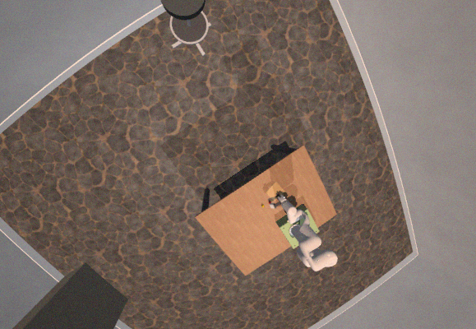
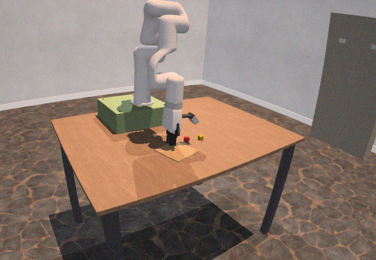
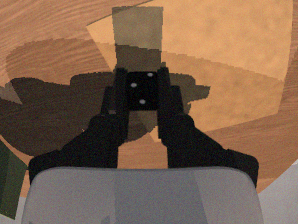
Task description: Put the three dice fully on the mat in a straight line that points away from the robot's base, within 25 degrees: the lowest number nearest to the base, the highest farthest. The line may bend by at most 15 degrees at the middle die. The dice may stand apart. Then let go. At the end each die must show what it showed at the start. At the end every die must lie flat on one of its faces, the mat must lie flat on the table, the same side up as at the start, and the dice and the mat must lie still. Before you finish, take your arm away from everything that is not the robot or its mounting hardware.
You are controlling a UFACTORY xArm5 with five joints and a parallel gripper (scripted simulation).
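The black die lies 1 cm below my hand. Also, from my hand: red die 9 cm to the left, 2 cm below, 1 cm behind; then yellow die 17 cm to the left, 2 cm below, 1 cm ahead; then tan mat 5 cm ahead, 3 cm below, 1 cm to the right.
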